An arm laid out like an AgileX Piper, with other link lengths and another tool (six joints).
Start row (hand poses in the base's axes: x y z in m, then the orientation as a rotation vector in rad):
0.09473 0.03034 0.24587 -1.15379 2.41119 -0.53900
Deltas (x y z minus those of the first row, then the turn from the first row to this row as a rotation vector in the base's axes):
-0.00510 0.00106 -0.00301 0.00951 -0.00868 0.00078
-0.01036 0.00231 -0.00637 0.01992 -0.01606 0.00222
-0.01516 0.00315 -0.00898 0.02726 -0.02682 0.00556
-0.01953 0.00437 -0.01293 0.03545 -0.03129 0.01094
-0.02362 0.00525 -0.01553 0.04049 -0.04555 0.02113
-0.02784 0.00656 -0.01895 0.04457 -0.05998 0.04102
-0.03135 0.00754 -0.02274 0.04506 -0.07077 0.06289
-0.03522 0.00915 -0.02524 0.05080 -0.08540 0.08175
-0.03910 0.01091 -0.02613 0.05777 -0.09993 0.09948
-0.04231 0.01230 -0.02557 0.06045 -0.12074 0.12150
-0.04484 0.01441 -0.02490 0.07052 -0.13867 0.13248
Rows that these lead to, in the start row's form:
0.08963 0.03140 0.24286 -1.14609 2.40332 -0.53066
0.08437 0.03265 0.23950 -1.13947 2.39606 -0.52044
0.07957 0.03349 0.23689 -1.13449 2.38462 -0.51504
0.07520 0.03471 0.23294 -1.13481 2.37703 -0.50513
0.07111 0.03559 0.23034 -1.13660 2.35789 -0.50210
0.06689 0.03690 0.22692 -1.14942 2.33183 -0.49732
0.06338 0.03788 0.22313 -1.16762 2.30737 -0.49471
0.05951 0.03949 0.22063 -1.17798 2.28174 -0.48824
0.05563 0.04125 0.21974 -1.18642 2.25696 -0.48058
0.05242 0.04264 0.22030 -1.19757 2.22392 -0.47956
0.04989 0.04475 0.22097 -1.19520 2.20120 -0.47173

